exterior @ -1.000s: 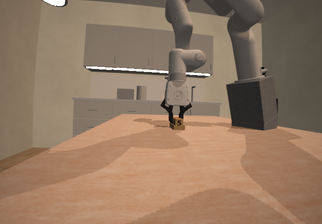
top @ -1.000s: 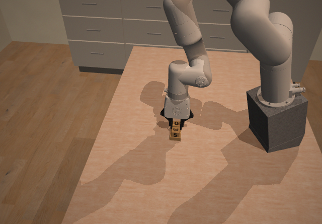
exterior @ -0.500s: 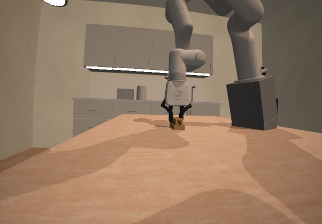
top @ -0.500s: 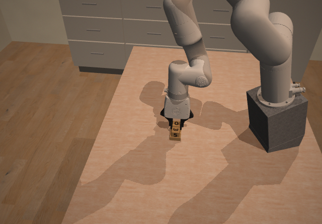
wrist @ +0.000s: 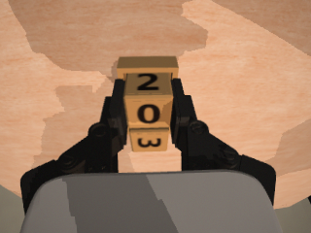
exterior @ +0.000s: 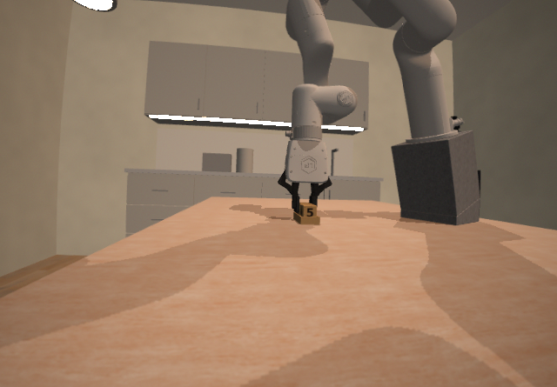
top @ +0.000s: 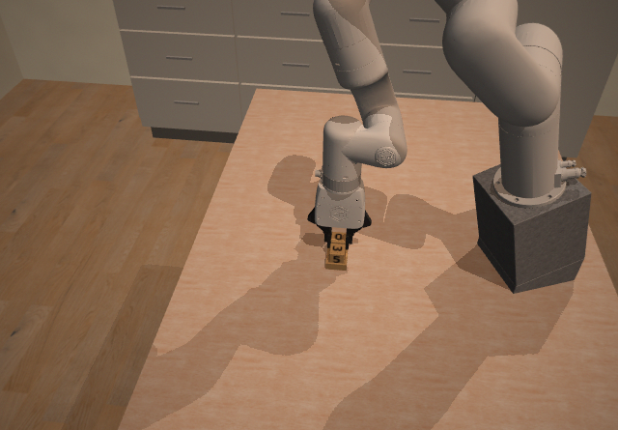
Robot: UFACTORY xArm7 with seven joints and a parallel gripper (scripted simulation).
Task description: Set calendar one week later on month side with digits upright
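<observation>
Right now the wooden cube is 1 cm below my hand.
</observation>
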